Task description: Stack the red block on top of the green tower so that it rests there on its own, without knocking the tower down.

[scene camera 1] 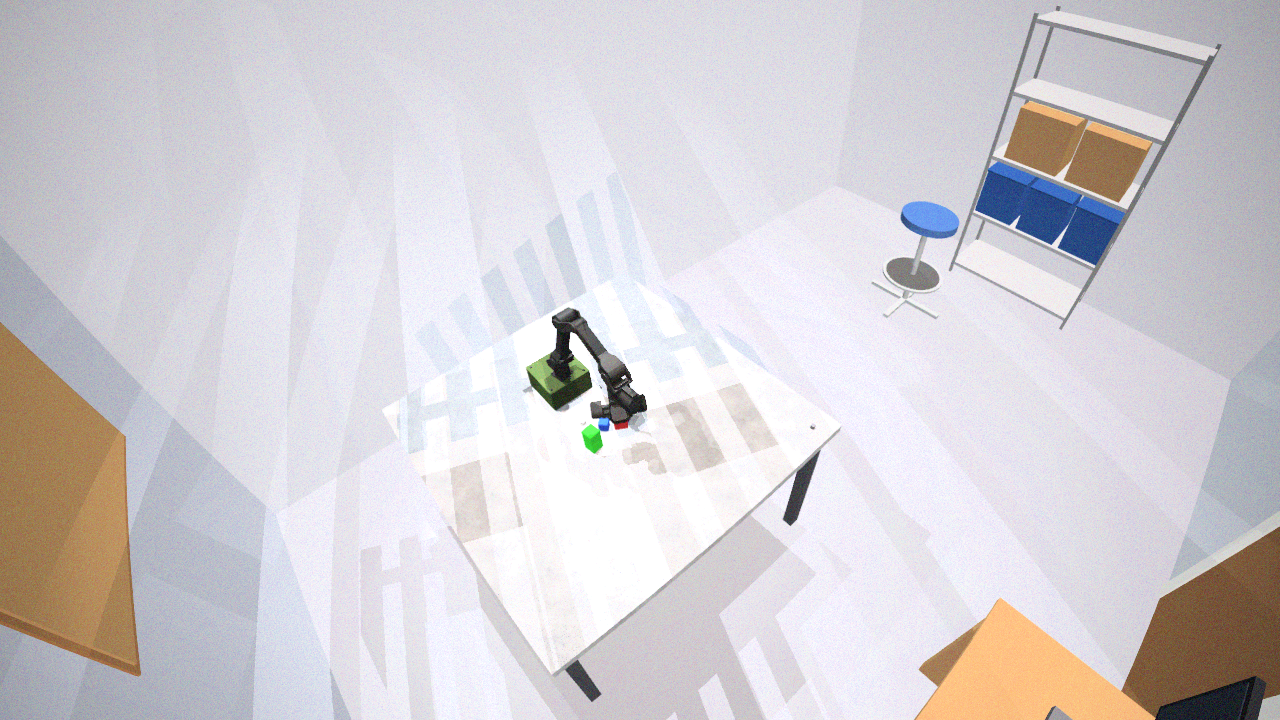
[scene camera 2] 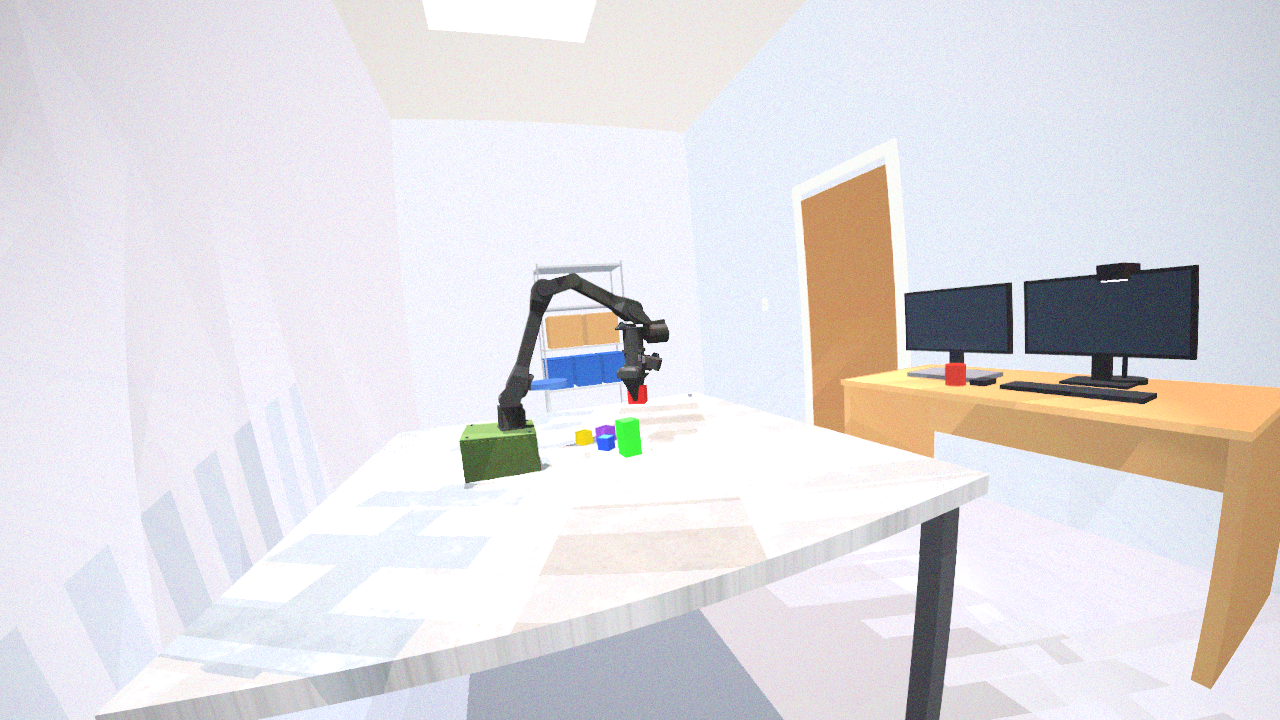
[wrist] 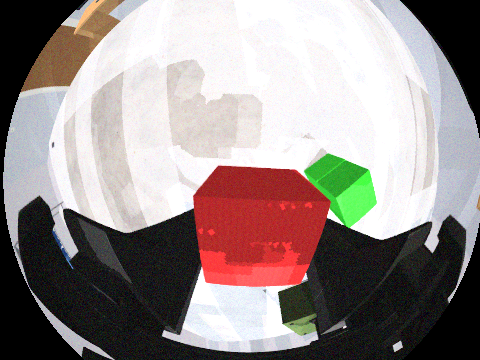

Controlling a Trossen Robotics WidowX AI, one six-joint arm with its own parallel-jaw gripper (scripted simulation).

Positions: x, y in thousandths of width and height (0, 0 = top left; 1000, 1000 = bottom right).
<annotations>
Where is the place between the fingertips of my gripper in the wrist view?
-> At 532, 588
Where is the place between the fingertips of my gripper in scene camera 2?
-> At 498, 555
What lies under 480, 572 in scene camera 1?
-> My gripper.
</annotations>
